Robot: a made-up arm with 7 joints.
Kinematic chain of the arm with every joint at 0, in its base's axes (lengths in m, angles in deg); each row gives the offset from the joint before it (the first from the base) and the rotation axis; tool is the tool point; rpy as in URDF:
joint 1: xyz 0 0 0.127 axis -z
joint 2: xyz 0 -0.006 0.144 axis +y
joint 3: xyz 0 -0.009 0.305 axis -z
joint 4: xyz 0 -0.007 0.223 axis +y
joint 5: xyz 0 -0.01 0.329 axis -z
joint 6: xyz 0 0 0.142 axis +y
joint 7: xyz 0 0 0.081 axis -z
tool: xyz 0 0 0 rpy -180 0 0
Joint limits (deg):
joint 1: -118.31..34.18
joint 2: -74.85..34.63
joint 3: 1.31..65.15
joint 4: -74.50..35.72
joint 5: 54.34..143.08
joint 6: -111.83..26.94
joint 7: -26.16..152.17
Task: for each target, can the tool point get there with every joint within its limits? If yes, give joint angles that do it. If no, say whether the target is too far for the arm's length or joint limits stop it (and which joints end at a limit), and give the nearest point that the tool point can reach.
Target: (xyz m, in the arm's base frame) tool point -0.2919 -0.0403 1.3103
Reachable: yes | joints -1.31 -14.88 37.47 -0.19 86.66 5.35 85.21
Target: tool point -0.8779 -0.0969 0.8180
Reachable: yes | joints -16.89 -51.27 48.01 -21.80 76.01 -38.64 38.30
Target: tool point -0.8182 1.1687 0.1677
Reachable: no: too far | nearest point -0.6434 0.7658 0.2764 | short by 0.452 m
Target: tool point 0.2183 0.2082 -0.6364
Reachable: no: joint limits stop it (at a limit: joint 1, joint 2, joint 4, joint 5) | nearest point -0.5062 0.5259 -0.0116 | short by 1.008 m
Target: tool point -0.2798 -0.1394 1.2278
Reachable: yes | joints -49.37 1.47 20.47 -36.93 61.78 -30.01 -2.22
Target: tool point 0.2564 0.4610 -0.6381
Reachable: no: joint limits stop it (at a limit: joint 1, joint 2, joint 4, joint 5) | nearest point -0.4525 0.6046 0.0192 | short by 0.977 m
